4 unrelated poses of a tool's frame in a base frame.
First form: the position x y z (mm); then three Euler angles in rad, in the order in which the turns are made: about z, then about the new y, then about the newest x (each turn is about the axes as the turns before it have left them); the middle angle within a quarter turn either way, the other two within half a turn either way.
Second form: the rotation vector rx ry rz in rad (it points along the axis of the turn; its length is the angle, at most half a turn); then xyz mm. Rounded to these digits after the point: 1 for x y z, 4 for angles.
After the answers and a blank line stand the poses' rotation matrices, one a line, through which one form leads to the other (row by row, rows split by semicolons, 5 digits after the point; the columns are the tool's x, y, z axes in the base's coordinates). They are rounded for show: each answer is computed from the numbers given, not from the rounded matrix.
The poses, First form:
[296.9, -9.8, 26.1, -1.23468, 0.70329, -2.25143]
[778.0, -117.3, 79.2, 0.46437, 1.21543, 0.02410]
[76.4, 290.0, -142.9, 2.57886, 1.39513, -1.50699]
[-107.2, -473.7, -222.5, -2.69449, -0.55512, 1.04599]
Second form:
[-1.4573, 1.4725, 0.0470, 296.9, -9.8, 26.1]
[-0.2611, 1.1965, 0.3907, 778.0, -117.3, 79.2]
[1.6077, 1.0085, -1.7786, 76.4, 290.0, -142.9]
[-0.3288, -1.3707, -2.0575, -107.2, -473.7, -222.5]

0.25156 -0.75985 0.59945; -0.72004 0.26694 0.64053; -0.64673 -0.59277 -0.47997
0.31109 -0.42753 0.84879; 0.15583 0.90396 0.39821; -0.93752 0.00838 0.34783
-0.14782 0.79707 -0.58551; 0.09324 -0.57815 -0.81059; -0.98461 -0.17441 0.01114
-0.76630 0.62791 -0.13605; -0.36743 -0.25459 0.89453; 0.52705 0.73547 0.42581

